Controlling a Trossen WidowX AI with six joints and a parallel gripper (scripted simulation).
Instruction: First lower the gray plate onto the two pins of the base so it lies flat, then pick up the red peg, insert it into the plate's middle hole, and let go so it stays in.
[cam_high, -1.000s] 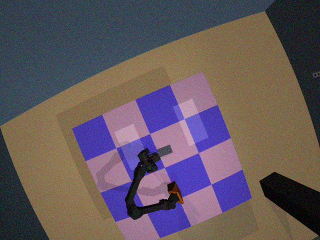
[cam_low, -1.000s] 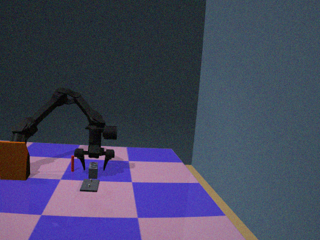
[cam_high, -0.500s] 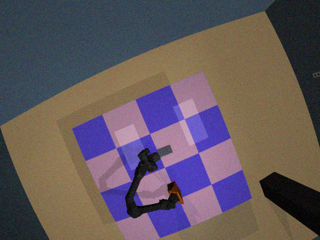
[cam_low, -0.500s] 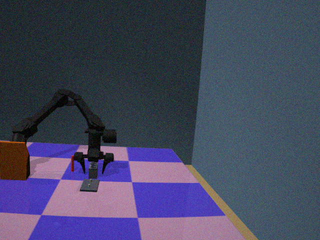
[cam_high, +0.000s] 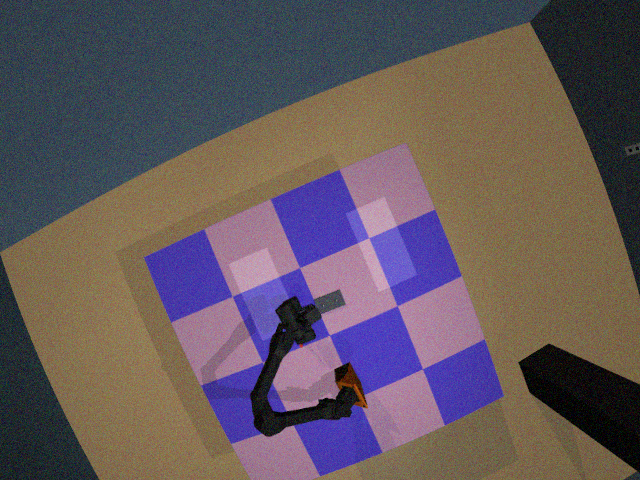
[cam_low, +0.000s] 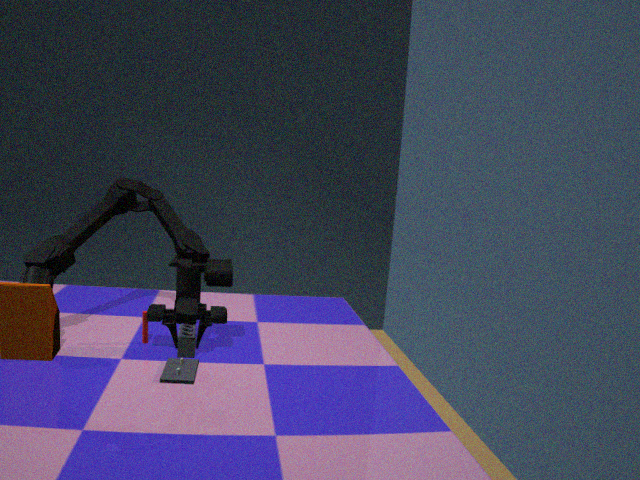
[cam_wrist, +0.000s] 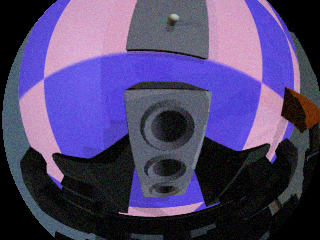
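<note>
The gray base lies 13 cm to the right of my gripper tip and 1 cm behind it. Round my gripper tip: red peg: 10 cm behind, 4 cm to the left, 3 cm above; gray plate: 3 cm above.
</note>
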